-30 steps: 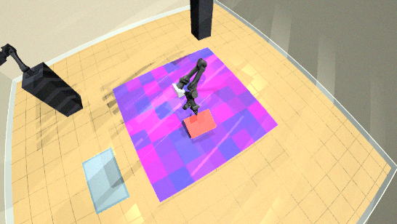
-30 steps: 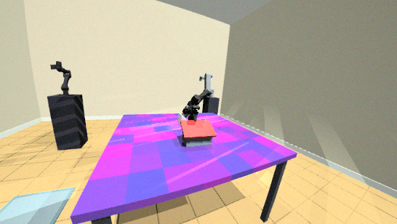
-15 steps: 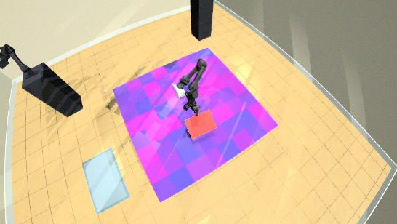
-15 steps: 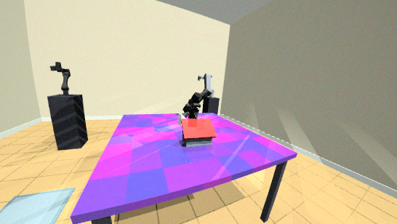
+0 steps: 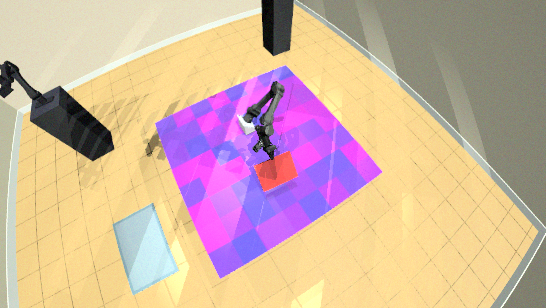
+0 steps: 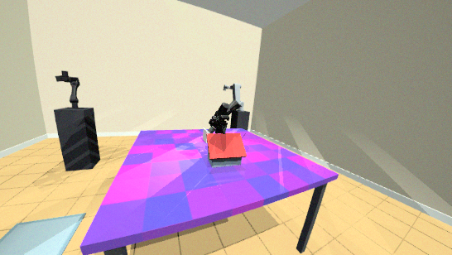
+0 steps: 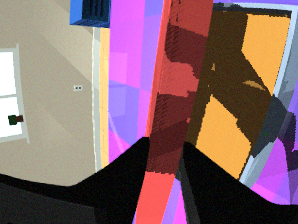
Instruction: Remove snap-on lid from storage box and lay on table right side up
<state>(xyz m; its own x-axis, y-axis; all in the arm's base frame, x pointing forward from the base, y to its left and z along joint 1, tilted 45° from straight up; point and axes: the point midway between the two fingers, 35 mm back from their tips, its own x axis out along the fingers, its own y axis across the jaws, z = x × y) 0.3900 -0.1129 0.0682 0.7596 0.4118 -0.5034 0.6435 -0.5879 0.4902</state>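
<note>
My gripper tip is 6 cm short of the red lid, 1 cm to the left of it and 5 cm above it. From my gripper tip the other things lie so: grey storage box 4 cm ahead, 13 cm below.
</note>
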